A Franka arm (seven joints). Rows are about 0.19 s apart.
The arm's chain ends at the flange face. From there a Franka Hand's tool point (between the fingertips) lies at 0.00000 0.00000 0.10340 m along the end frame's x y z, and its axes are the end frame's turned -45 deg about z.
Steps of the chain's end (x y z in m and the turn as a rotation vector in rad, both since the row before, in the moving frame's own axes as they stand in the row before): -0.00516, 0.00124, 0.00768, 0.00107, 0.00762, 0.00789; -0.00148, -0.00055, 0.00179, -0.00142, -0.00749, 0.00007; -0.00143, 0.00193, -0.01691, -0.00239, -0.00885, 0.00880; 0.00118, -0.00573, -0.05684, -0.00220, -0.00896, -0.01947; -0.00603, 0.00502, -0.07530, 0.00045, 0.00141, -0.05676
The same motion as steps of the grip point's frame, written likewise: -0.00389, -0.00229, 0.00768, -0.00463, 0.00614, 0.00789; -0.00131, -0.00188, 0.00179, 0.00429, -0.00630, 0.00007; -0.00320, -0.00012, -0.01691, 0.00457, -0.00795, 0.00880; 0.00407, -0.00370, -0.05684, 0.00478, -0.00789, -0.01947; -0.00768, -0.00065, -0.07530, -0.00068, 0.00132, -0.05676
